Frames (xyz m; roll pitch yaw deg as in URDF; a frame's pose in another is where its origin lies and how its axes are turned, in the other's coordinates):
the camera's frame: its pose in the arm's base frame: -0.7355 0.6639 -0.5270 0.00 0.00 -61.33
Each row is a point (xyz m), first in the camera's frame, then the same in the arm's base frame.
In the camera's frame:
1: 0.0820 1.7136 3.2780
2: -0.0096 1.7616 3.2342
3: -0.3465 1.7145 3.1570
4: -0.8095 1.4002 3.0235
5: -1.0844 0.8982 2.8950
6: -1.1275 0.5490 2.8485
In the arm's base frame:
1: 0.8073 1.4141 2.7510
2: 0.8055 1.5175 2.7072
3: 0.6026 1.7905 2.6300
4: 0.1047 2.0459 2.4965
5: -0.4677 2.0463 2.3680
6: -0.7947 1.9166 2.3215

